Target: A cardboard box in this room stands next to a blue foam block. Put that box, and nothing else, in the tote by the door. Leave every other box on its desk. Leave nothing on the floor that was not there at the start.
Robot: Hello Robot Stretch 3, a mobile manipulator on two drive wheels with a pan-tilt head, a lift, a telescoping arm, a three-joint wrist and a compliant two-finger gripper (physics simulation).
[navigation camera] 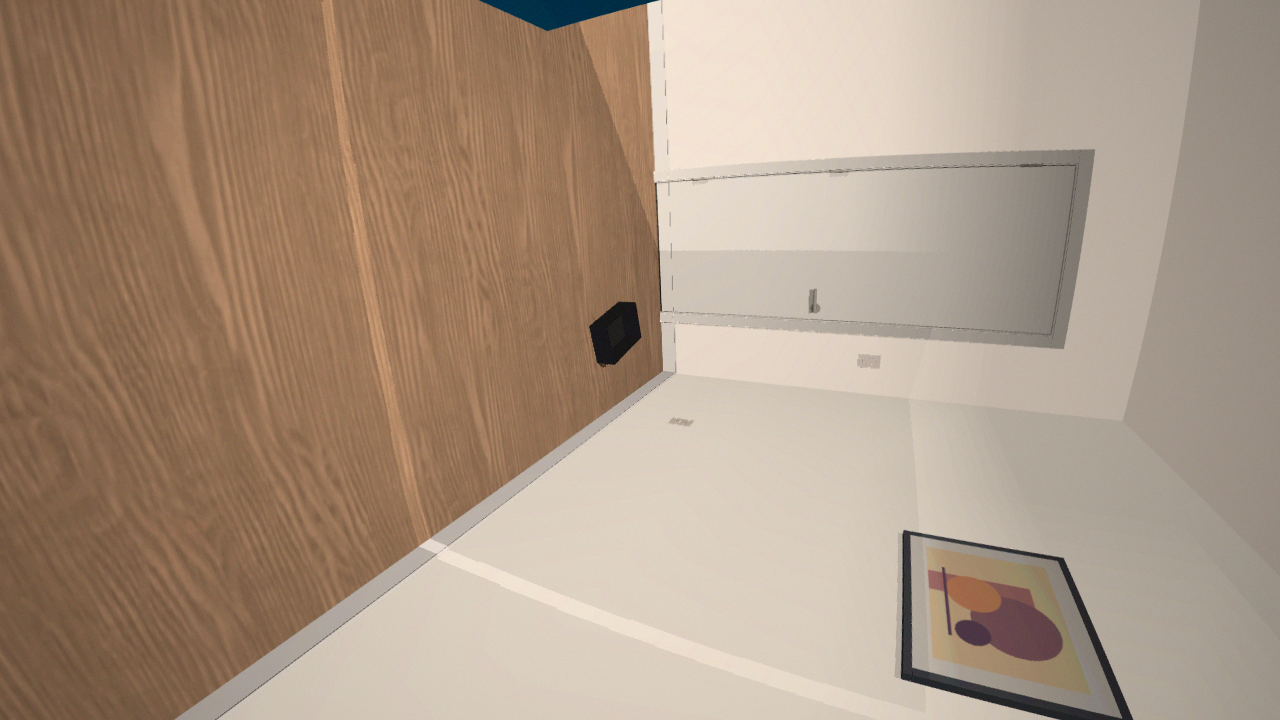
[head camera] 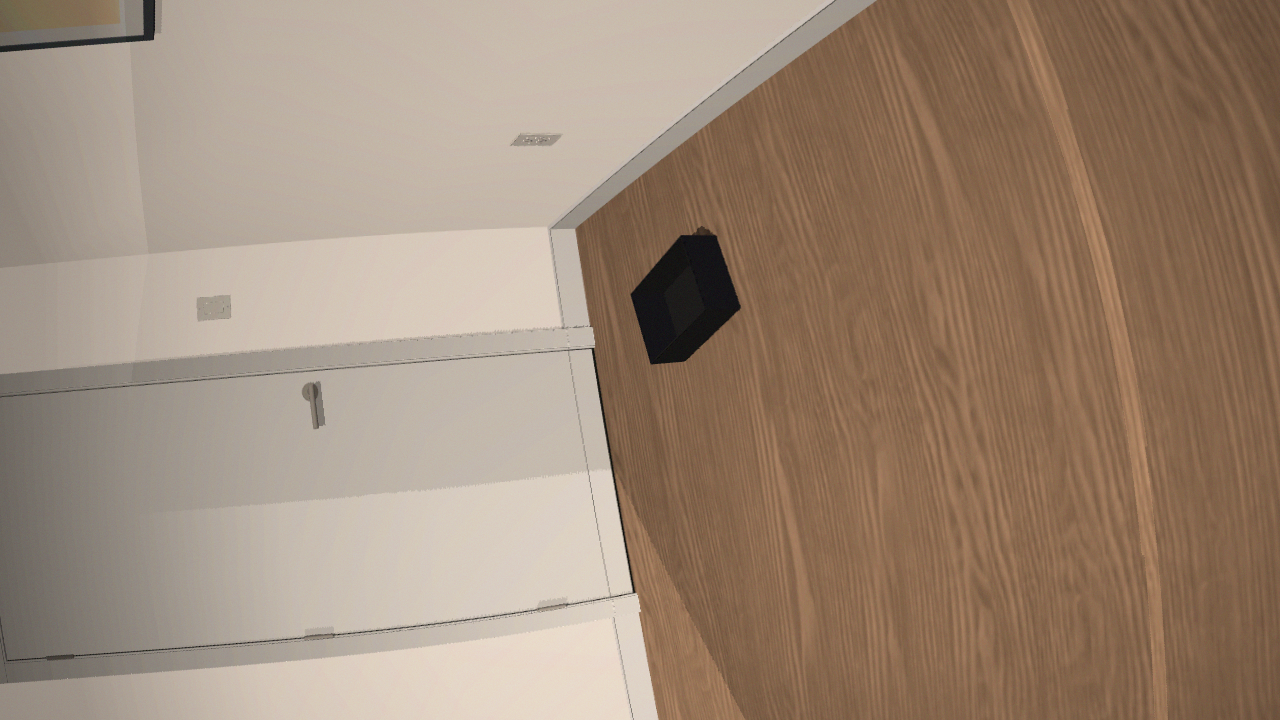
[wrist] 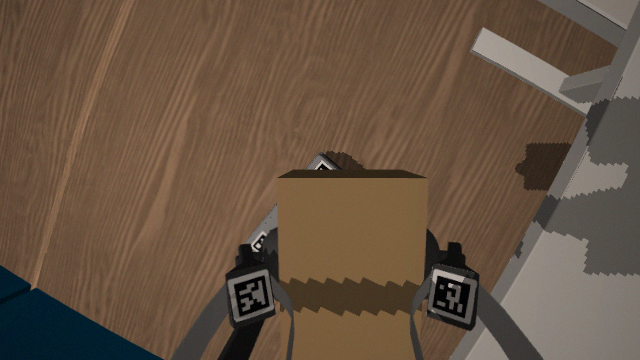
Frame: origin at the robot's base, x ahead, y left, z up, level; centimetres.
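Seen in the pictures: gripper, fingertip midpoint: [wrist: 347, 250].
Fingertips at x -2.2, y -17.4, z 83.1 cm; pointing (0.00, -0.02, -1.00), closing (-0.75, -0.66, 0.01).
Observation:
A point is followed by its place in that frame.
The cardboard box [wrist: 352, 215] @[x 0.0, y -19.8, z 88.4 cm] is light brown and sits between the two fingers in the wrist view, with a band of shadow across its face. My gripper [wrist: 347, 250] @[x -2.2, y -17.4, z 83.1 cm] is shut on it, one fingertip pressed to each side, and holds it above the wooden floor, left of a white desk's edge. The black tote [head camera: 716, 275] @[x 199.2, y -3.1, z 3.9 cm] [navigation camera: 631, 320] @[x 226.4, y 9.1, z 5.9 cm] stands on the floor near the door, close to the room's corner, in the head and navigation views. The gripper does not show in those two views. The blue foam block does not show in these views.
The closed door [head camera: 313, 537] @[x 262.6, y 62.7, z 97.9 cm] [navigation camera: 868, 268] @[x 267.5, y 43.9, z 118.2 cm] has a lever handle. The white desk [wrist: 615, 225] @[x -23.9, y -33.7, z 72.0 cm] is at the wrist view's right, with a pale bar [wrist: 525, 70] @[x -27.6, y -78.3, z 2.6 cm] low beside it. A dark blue surface [wrist: 60, 325] @[x 37.9, y 92.5, z 9.3 cm] [navigation camera: 554, 10] @[x 135.4, y 118.0, z 14.3 cm] shows at view edges. A small brown thing [head camera: 702, 231] @[x 204.4, y -13.0, z 3.9 cm] lies beside the tote.

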